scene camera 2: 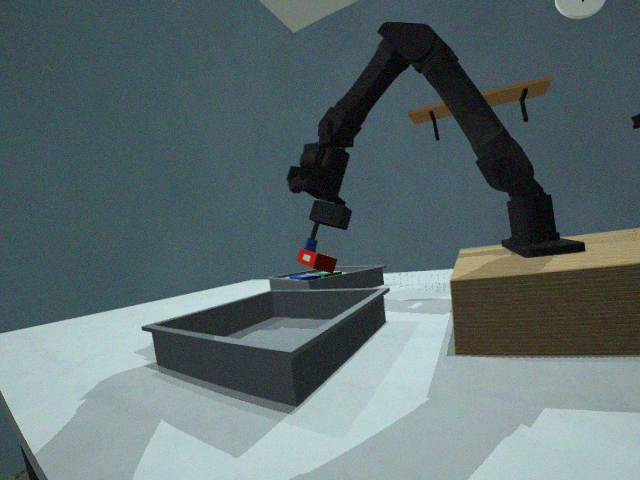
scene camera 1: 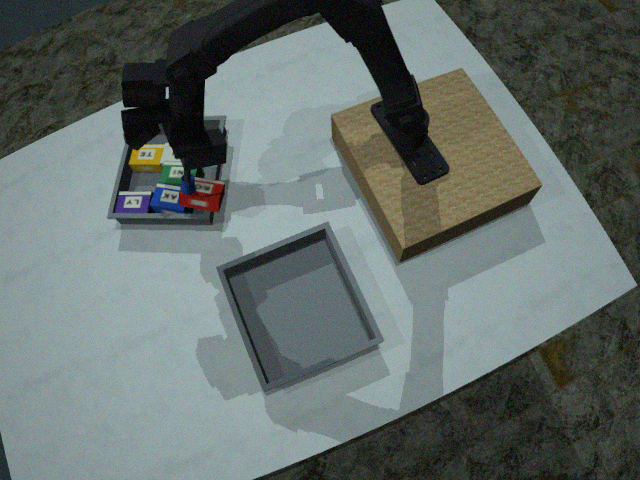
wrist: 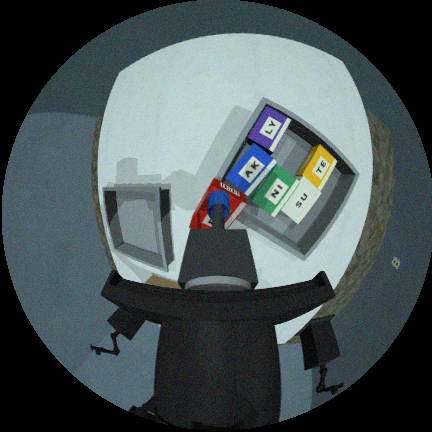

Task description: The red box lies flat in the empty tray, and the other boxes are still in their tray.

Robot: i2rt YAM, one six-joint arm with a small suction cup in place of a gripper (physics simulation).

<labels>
my suction cup: scene camera 2 311, 244; scene camera 1; wrist
same spot on my suction cup: point(scene camera 1: 186, 188) = point(wrist: 208, 201)
</labels>
